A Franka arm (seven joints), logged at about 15 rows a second.
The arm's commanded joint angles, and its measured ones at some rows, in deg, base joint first. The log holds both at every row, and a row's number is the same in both.
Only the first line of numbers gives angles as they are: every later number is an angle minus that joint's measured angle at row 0.
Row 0, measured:
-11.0 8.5 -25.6 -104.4 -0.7 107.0 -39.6
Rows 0 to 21, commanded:
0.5 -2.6 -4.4 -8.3 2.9 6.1 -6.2
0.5 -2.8 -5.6 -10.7 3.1 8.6 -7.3
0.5 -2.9 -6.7 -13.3 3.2 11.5 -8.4
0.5 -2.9 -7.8 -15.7 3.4 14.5 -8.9
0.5 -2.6 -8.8 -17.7 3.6 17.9 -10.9
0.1 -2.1 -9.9 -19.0 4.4 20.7 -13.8
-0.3 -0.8 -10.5 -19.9 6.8 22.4 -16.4
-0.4 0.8 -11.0 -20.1 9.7 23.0 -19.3
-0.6 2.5 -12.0 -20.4 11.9 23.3 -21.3
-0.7 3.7 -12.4 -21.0 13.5 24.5 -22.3
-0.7 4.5 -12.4 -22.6 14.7 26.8 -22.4
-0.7 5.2 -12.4 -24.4 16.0 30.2 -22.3
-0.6 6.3 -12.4 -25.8 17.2 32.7 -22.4
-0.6 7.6 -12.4 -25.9 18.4 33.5 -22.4
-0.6 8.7 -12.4 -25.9 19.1 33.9 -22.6
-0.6 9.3 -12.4 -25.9 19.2 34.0 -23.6
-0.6 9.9 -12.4 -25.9 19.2 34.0 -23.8
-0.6 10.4 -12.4 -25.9 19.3 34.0 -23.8
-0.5 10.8 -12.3 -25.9 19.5 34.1 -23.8
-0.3 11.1 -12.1 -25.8 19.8 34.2 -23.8
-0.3 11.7 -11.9 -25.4 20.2 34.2 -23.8
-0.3 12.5 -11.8 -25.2 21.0 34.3 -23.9
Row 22, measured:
-0.4 11.4 -12.0 -25.8 18.3 33.5 -22.0
